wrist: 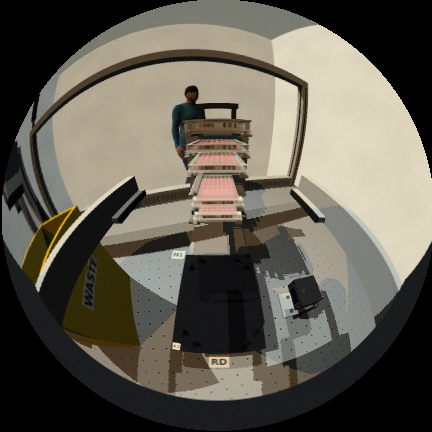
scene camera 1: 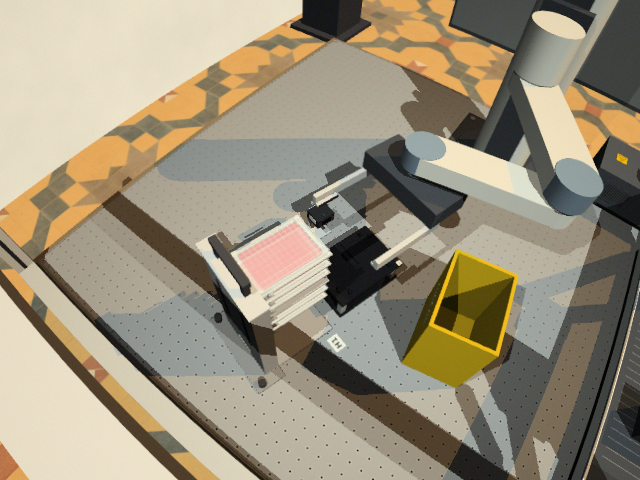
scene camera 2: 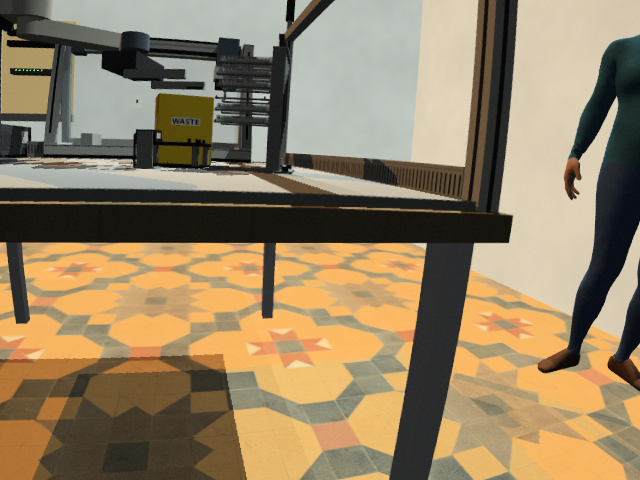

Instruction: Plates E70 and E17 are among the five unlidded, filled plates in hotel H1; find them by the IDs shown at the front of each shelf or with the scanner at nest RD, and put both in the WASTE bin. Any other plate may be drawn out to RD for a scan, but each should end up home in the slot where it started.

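Frame: origin at the arm's base, x ahead, y left, z up, level; centimetres.
Seen in the pictures: gripper, fingertip midpoint: [wrist: 217,180] [scene camera 1: 343,231] [scene camera 2: 195,80].
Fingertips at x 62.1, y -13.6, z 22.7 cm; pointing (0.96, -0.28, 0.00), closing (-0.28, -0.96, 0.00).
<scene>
A point is followed by its place in that frame.
My gripper [scene camera 1: 346,231] {x 62.1, y -13.6, z 22.7 cm} [scene camera 2: 193,79] {x 62.1, y -13.6, z 22.7 cm} [wrist: 217,180] {x 62.1, y -13.6, z 22.7 cm} is open and empty, above nest RD [scene camera 1: 361,266] {x 57.3, y -10.7, z 7.3 cm} [wrist: 217,320] {x 54.2, y -11.2, z 7.3 cm}, its fingers pointing toward hotel H1 [scene camera 1: 261,305] {x 83.2, y -13.0, z 29.9 cm} [scene camera 2: 277,103] {x 80.4, y -26.2, z 17.0 cm}. The hotel holds a stack of pink-filled plates. In the wrist view the top plate [wrist: 217,125] {x 68.4, y -15.6, z 27.6 cm} reads E01 and the second plate [wrist: 219,144] {x 68.4, y -15.8, z 25.1 cm}, beneath it, reads E17. The third plate's [wrist: 217,159] {x 71.7, y -16.5, z 22.4 cm} label is too blurred to read surely; the lower labels are not legible, so E70 cannot be picked out. The yellow WASTE bin [scene camera 1: 439,356] {x 66.8, y 11.3, z 12.1 cm} [scene camera 2: 184,142] [wrist: 107,300] {x 58.4, y 4.9, z 9.3 cm} stands beside the nest.
The small black scanner [scene camera 1: 320,214] {x 53.2, y -24.3, z 9.6 cm} [scene camera 2: 144,148] {x 51.9, y -27.0, z 5.6 cm} [wrist: 305,292] {x 52.3, y -23.9, z 9.6 cm} stands beside the nest, on the side away from the bin. A dark handle [scene camera 1: 227,263] {x 82.5, y -19.0, z 33.6 cm} [wrist: 217,106] {x 81.5, y -19.4, z 32.6 cm} tops the hotel. A person [scene camera 2: 615,129] [wrist: 185,117] stands beyond the table, behind the hotel in the wrist view.
</scene>
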